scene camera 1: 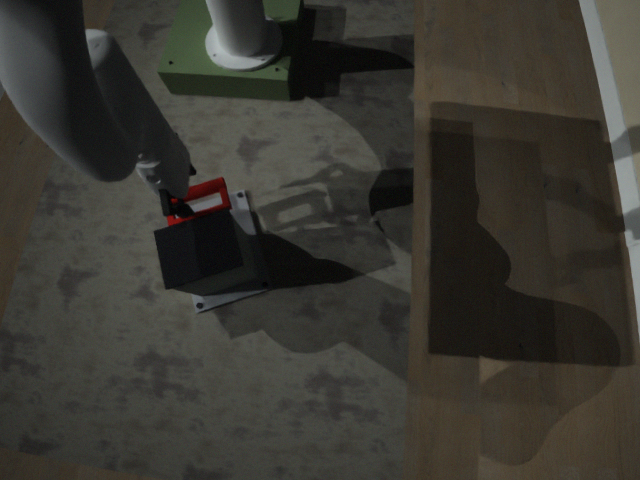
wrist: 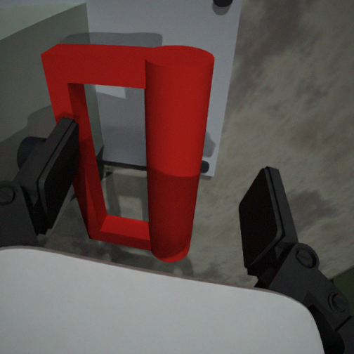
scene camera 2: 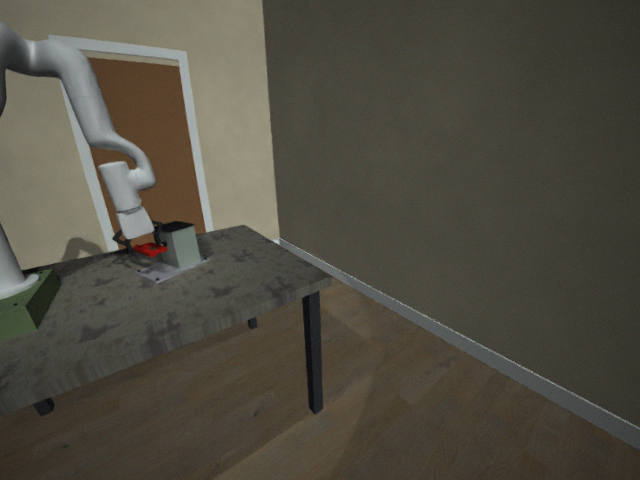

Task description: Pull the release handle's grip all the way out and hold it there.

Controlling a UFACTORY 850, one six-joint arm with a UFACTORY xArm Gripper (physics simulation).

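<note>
The release handle is a red rectangular loop with a thick round grip (scene camera 1: 206,186) (scene camera 2: 149,250) (wrist: 177,115) on the side away from its box. The box (scene camera 1: 201,250) (scene camera 2: 181,246) (wrist: 40,75) is pale grey-green with a dark top and stands on a light plate (scene camera 1: 241,205) (scene camera 2: 156,272) (wrist: 200,30). My gripper (scene camera 1: 184,188) (scene camera 2: 145,248) (wrist: 166,165) is wide open, with one finger on each side of the grip and gaps between. In the wrist view the left finger overlaps the loop's rear bar; whether it touches is unclear. Part of a dark round piece shows behind that finger.
The mottled grey table (scene camera 1: 330,413) (scene camera 2: 206,294) bears the plate, which has dark bolts at its corners. The arm stands on a green block (scene camera 1: 227,85) (scene camera 2: 18,320) behind the handle's grip side. A wall and a brown door (scene camera 2: 149,129) stand beyond the table.
</note>
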